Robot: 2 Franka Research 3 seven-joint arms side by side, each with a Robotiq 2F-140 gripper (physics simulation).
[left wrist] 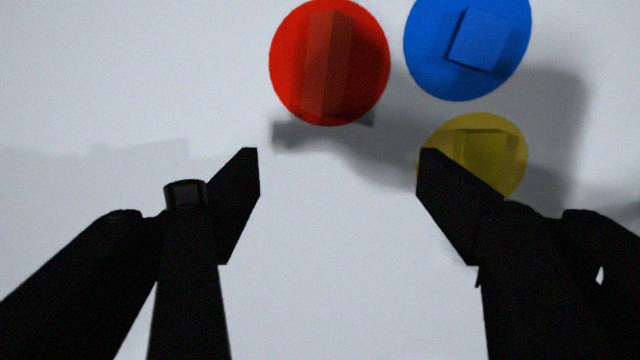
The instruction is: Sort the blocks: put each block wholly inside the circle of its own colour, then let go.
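Observation:
A red block point(317, 65) lies on the red circle point(282, 60) at the top middle of the left wrist view, its outline inside the circle's edge. A blue block point(480, 40) sits on the blue circle point(422, 70) at the upper right. A yellow block point(485, 147) sits on the yellow circle point(480, 120) at the right; my left gripper's right finger covers part of this circle and the block's lower part. My left gripper point(338, 171) is open and empty, with its fingers wide apart below the red circle in the view. My right gripper does not show.
The blocks and circles lie on a pale grey table top point(345, 280). The three circles lie close together, with narrow gaps between them. Dark shadows fall around the circles and toward the right edge.

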